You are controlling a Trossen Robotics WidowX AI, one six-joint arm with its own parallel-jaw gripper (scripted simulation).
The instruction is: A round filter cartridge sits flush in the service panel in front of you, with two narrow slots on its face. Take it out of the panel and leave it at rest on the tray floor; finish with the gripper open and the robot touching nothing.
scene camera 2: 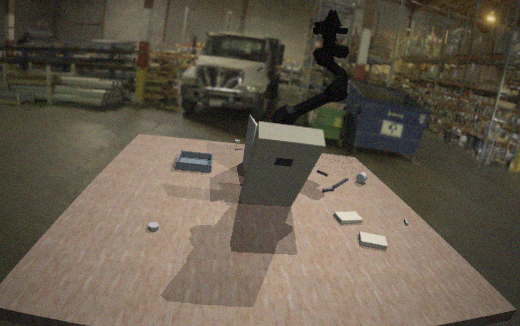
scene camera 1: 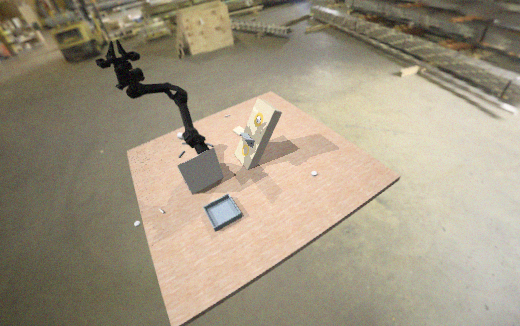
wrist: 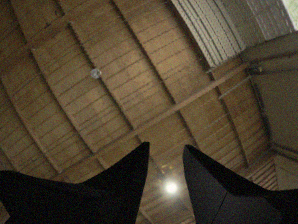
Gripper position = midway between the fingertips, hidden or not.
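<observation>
My gripper (scene camera 1: pixel 114 40), beige service panel (scene camera 1: pixel 249 156), blue-grey tray (scene camera 1: pixel 222 211). Gripper (wrist: pixel 166 149) visible again.
</observation>
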